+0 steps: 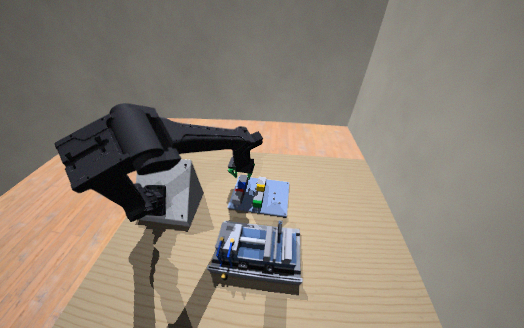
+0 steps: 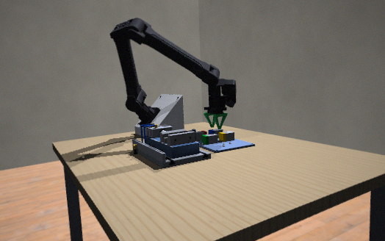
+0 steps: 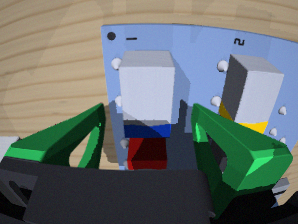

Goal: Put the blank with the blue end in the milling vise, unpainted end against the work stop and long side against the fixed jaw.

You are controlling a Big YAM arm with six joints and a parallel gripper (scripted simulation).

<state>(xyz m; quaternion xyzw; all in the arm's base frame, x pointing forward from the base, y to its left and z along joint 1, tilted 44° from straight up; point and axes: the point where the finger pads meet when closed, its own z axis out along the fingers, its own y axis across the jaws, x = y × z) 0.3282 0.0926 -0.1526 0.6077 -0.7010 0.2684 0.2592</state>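
Now: the blue-ended blank 3 cm below my hand. From my hand the other things lie so: blue plate (8 cm ahead, 6 cm to the right, 6 cm below); then yellow-ended blank (9 cm ahead, 1 cm to the right, 3 cm below); then red-ended blank (1 cm behind, 9 cm to the right, 3 cm below).
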